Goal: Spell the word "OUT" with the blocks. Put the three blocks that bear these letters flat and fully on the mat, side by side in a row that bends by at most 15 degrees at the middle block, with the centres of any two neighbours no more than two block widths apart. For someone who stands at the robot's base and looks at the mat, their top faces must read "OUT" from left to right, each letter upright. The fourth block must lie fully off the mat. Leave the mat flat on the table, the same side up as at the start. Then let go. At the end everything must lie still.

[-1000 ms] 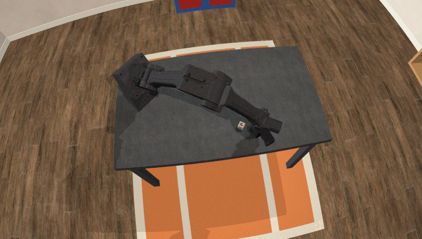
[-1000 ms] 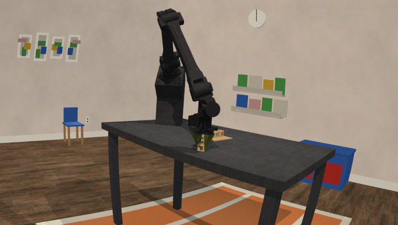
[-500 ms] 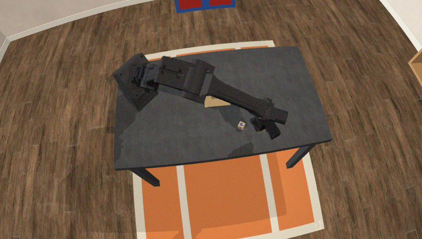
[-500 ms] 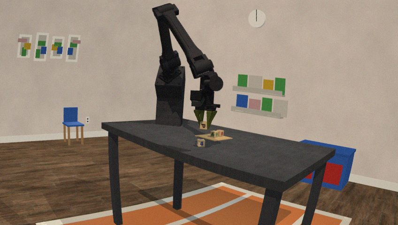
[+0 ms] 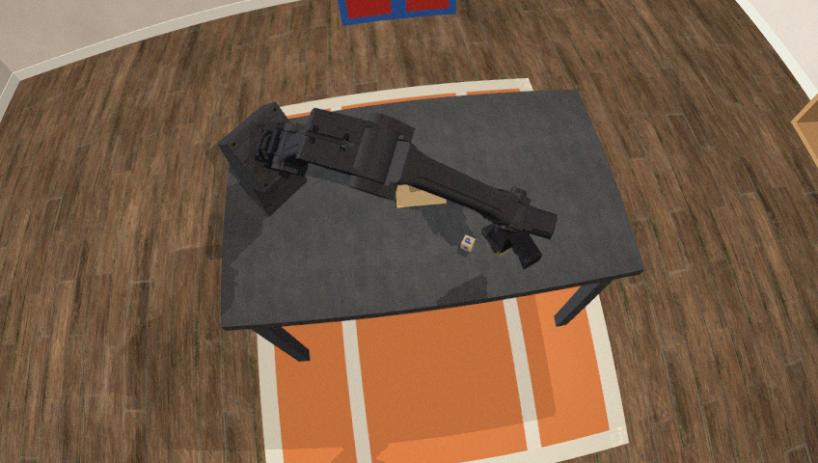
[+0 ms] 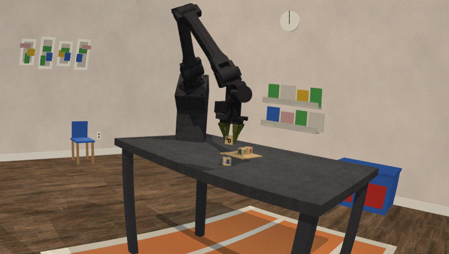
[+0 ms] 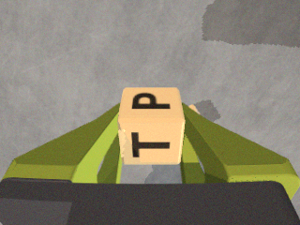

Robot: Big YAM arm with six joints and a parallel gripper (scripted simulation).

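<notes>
Right now the green-lettered block is 90 mm behind my hand, 310 mm to the left of it and 90 mm below it. Round my hand: P block: 50 mm behind, 80 mm to the left, 90 mm below; then T block: right at my hand; then tan mat: 90 mm behind, 310 mm to the left, 110 mm below.
</notes>
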